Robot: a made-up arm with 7 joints.
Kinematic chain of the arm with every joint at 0, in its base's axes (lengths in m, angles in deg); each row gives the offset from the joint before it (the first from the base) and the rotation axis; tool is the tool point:
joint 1: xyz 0 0 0.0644 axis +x
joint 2: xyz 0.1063 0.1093 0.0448 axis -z
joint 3: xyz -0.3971 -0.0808 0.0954 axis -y
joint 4: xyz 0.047 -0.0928 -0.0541 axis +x
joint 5: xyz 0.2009 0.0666 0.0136 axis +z
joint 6: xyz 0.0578 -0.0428 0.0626 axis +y
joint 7: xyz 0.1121 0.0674 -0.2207 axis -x
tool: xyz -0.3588 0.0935 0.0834
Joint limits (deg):
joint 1: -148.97..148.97
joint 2: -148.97..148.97
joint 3: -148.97..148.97
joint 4: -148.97..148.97
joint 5: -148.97..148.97
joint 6: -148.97..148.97
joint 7: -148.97..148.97
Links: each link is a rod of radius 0.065 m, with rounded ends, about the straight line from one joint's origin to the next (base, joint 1, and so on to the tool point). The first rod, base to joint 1, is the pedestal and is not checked.
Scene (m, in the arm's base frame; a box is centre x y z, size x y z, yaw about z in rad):
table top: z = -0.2
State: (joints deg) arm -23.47 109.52 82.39 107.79 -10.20 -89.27 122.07
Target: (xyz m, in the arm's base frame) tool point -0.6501 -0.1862 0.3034
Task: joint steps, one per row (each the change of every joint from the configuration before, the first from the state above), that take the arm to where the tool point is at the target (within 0.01 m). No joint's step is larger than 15 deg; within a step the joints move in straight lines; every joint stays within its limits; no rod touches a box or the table.
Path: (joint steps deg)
1: 5.61 -14.28 3.15 5.15 1.51 7.38 -2.46
2: 5.60 -14.27 3.14 5.14 1.51 7.38 -2.46
3: 5.61 -14.28 3.15 5.15 1.52 7.39 -2.46
4: 5.61 -14.28 3.14 5.15 1.51 7.38 -2.45
5: 5.61 -14.28 3.15 5.15 1.51 7.38 -2.46
6: 5.60 -14.27 3.14 5.15 1.51 7.38 -2.46
7: 5.61 -14.28 3.15 5.14 1.52 7.39 -2.46
8: 5.61 -14.28 3.14 5.15 1.51 7.38 -2.46

